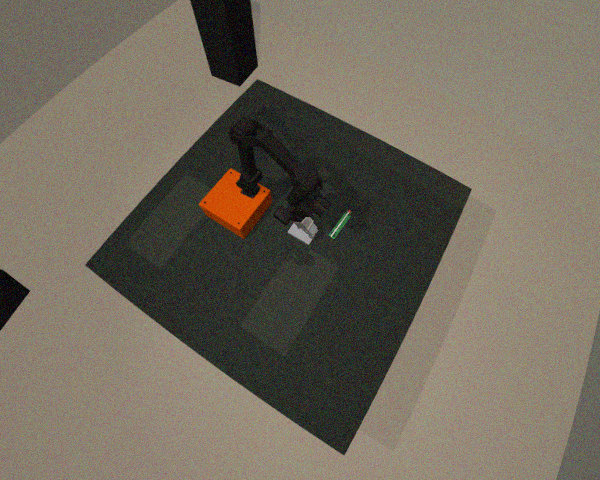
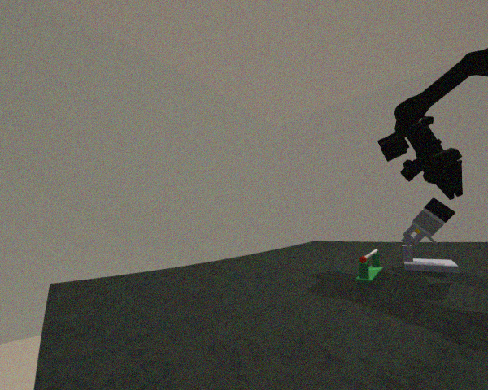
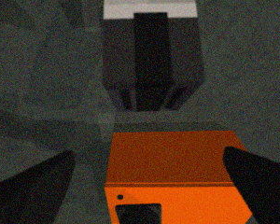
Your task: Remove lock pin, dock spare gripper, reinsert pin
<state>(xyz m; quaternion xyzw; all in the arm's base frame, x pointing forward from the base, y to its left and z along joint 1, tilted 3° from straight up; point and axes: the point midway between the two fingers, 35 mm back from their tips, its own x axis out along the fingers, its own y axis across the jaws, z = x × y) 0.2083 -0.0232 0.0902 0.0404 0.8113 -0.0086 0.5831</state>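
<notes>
Right now the green stand is 200 mm ahead of my gripper tip, 100 mm to the left of it and 150 mm below it. From my gripper tip the other things lie so: grey mount 90 mm ahead, 120 mm below; then spare gripper 70 mm ahead, 60 mm below.
</notes>
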